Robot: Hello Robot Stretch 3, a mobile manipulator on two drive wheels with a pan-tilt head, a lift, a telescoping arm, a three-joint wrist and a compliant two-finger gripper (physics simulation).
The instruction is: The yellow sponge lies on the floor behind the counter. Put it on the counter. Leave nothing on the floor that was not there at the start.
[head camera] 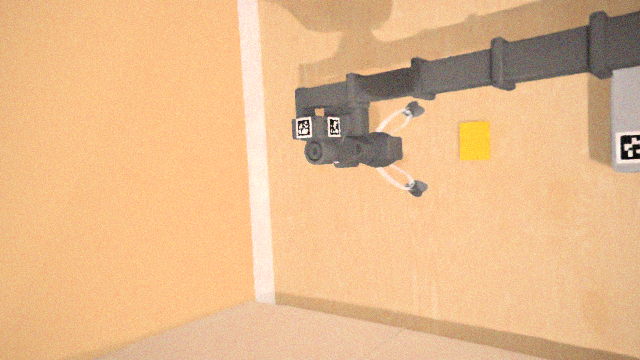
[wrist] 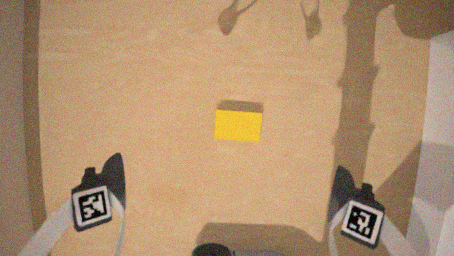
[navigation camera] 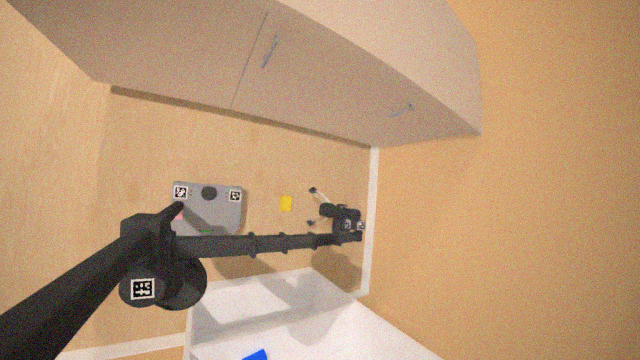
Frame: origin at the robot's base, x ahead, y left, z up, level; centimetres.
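Where they show: gripper, between the fingertips: (head camera: 420,149) (wrist: 228,180) (navigation camera: 309,206); robot's base, origin of its link: (navigation camera: 208,192).
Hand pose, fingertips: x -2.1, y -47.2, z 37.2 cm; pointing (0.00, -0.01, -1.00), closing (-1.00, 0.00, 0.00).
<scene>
Each offset is from my fingertips to the top centre of the thing. "spot": to the spot under its first point.
The yellow sponge @(dx -2.1, dy -0.9, dz -32.6 cm) (head camera: 474,140) (navigation camera: 285,203) (wrist: 238,125) lies flat on the floor between the robot's base and the gripper. My gripper (head camera: 417,148) (navigation camera: 312,206) (wrist: 228,180) is open wide and empty. Its fingers point toward the sponge from the wall side, and in the head view the sponge is a short way beyond the fingertips. In the wrist view the sponge is ahead of the fingertips, roughly midway between them. The beige counter (navigation camera: 320,100) (head camera: 200,335) has doors with handles facing this stretch of floor.
The extended arm (head camera: 455,70) (navigation camera: 215,246) runs beside the sponge from the grey base (navigation camera: 227,215) (head camera: 625,100). An orange wall (head camera: 125,150) (navigation camera: 525,200) with a white baseboard @(spot: dx -4.6, dy -81.2, dz -32.2 cm) (head camera: 257,150) (navigation camera: 371,200) is close behind the wrist. A white table (navigation camera: 370,335) with a blue object @(spot: dx -60.2, dy +28.5, dz +16.1 cm) (navigation camera: 256,355) stands opposite the counter.
</scene>
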